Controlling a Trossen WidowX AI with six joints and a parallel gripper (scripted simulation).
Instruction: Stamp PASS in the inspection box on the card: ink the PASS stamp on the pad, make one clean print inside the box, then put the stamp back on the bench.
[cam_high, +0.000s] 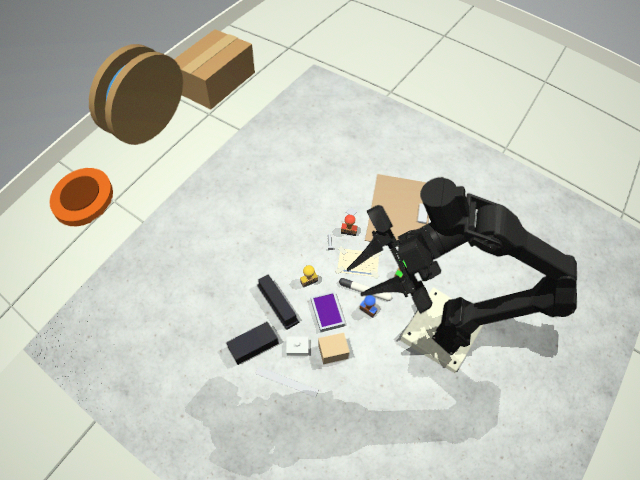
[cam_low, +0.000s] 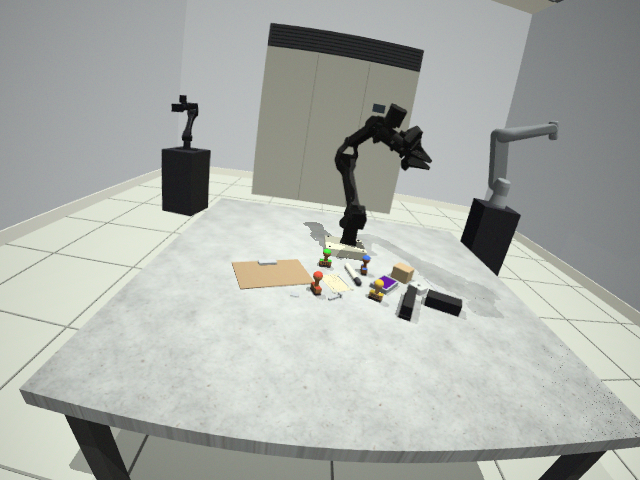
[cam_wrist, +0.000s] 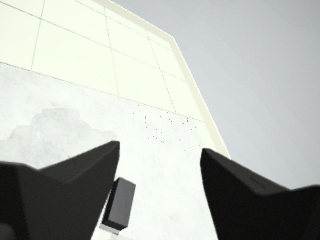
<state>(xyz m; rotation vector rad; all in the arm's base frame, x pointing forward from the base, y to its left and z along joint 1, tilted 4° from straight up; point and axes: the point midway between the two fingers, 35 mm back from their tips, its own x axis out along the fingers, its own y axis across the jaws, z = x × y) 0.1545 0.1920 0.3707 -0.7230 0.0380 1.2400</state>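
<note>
Now: gripper tip 7 cm short of the green pass stamp, 27 cm to the left of it and 38 cm above it. From my gripper tip the other things lie so: tan box 4 cm ahead, 37 cm below; white box 10 cm ahead, 5 cm to the left, 38 cm below; blue-knobbed stamp 5 cm ahead, 14 cm to the right, 38 cm below.
</note>
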